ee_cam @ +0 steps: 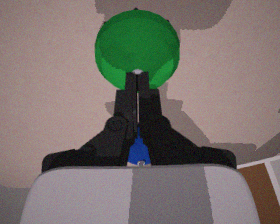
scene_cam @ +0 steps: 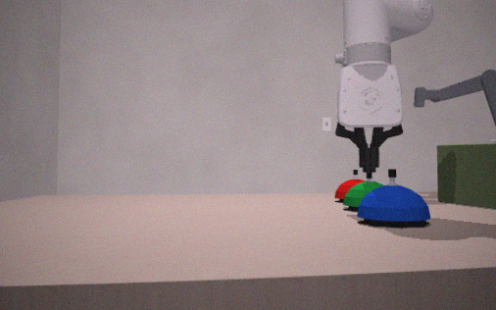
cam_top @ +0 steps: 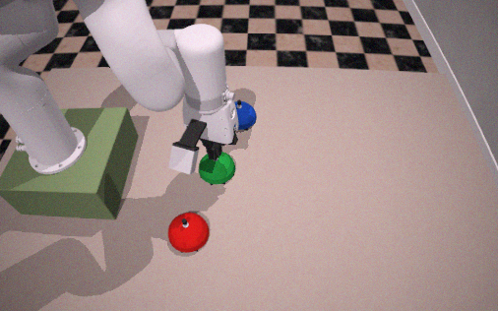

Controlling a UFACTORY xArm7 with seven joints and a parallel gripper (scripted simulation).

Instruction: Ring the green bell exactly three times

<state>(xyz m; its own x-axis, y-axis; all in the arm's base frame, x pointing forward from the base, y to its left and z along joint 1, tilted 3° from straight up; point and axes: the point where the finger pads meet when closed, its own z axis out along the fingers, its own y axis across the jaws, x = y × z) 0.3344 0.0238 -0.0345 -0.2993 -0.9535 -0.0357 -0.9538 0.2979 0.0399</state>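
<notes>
Now: hand 40 mm above the green bell. The rest, counted from my hand: red bell: 160 mm to the right, 50 mm behind, 40 mm below; then blue bell: 160 mm to the left, 50 mm ahead, 40 mm below.
</notes>
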